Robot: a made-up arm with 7 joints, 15 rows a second.
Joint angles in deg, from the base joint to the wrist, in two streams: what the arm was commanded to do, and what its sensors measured. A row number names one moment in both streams.
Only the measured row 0 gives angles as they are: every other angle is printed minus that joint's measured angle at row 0.
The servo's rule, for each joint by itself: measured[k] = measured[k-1] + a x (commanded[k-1-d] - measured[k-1]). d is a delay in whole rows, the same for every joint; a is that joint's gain. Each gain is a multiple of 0.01, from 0.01 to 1. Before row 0 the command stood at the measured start. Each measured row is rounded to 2 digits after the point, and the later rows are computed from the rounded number. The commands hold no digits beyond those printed.
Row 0, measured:
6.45 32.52 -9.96 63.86 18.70 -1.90 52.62
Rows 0 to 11, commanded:
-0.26 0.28 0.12 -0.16 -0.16 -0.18 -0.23
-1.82 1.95 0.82 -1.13 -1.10 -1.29 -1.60
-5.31 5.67 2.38 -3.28 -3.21 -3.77 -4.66
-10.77 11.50 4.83 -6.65 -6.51 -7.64 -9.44
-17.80 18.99 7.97 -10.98 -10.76 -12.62 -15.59
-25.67 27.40 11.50 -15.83 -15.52 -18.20 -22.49
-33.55 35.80 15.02 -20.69 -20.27 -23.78 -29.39
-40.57 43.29 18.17 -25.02 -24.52 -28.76 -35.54
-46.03 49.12 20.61 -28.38 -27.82 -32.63 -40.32
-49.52 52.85 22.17 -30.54 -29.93 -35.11 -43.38
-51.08 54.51 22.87 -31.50 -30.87 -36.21 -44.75
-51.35 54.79 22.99 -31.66 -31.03 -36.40 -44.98
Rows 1 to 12, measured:
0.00 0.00 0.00 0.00 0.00 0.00 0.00
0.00 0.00 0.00 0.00 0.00 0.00 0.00
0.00 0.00 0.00 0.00 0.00 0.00 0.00
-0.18 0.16 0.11 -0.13 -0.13 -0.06 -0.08
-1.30 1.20 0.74 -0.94 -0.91 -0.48 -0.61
-4.03 3.79 2.20 -2.84 -2.75 -1.60 -2.03
-8.61 8.26 4.54 -5.93 -5.76 -3.65 -4.62
-14.86 14.48 7.59 -10.02 -9.76 -6.70 -8.46
-22.21 21.97 11.07 -14.73 -14.37 -10.61 -13.37
-29.92 29.99 14.59 -19.56 -19.09 -15.09 -18.98
-37.16 37.70 17.78 -23.98 -23.43 -19.74 -24.78
-43.19 44.32 20.30 -27.54 -26.94 -24.12 -30.22
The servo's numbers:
d 3
a 0.68 0.58 0.89 0.81 0.80 0.34 0.35

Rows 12 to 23, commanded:
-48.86 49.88 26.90 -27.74 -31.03 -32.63 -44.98
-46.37 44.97 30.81 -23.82 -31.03 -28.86 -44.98
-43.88 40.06 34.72 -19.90 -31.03 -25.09 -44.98
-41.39 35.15 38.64 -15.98 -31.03 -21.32 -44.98
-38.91 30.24 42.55 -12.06 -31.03 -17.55 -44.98
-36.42 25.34 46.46 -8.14 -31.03 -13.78 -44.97
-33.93 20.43 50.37 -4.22 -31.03 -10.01 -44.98
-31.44 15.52 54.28 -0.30 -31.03 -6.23 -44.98
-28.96 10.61 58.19 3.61 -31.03 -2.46 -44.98
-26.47 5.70 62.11 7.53 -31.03 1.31 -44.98
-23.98 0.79 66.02 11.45 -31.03 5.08 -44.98
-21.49 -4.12 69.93 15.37 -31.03 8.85 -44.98
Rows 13 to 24, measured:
-47.49 49.27 21.96 -29.97 -29.33 -27.86 -34.83
-49.93 52.31 22.77 -31.21 -30.56 -30.70 -38.30
-50.90 53.75 22.97 -31.57 -30.94 -32.64 -40.64
-49.51 51.51 26.47 -28.47 -31.01 -32.64 -42.16
-47.37 47.72 30.33 -24.70 -31.03 -31.35 -43.15
-45.00 43.28 34.24 -20.81 -31.03 -29.22 -43.79
-42.55 38.56 38.16 -16.90 -31.03 -26.53 -44.21
-40.07 33.73 42.07 -12.98 -31.03 -23.48 -44.48
-37.59 28.86 45.98 -9.06 -31.03 -20.18 -44.65
-35.10 23.97 49.89 -5.14 -31.03 -16.72 -44.77
-32.61 19.07 53.80 -1.22 -31.03 -13.15 -44.84
-30.13 14.16 57.71 2.69 -31.03 -9.52 -44.89

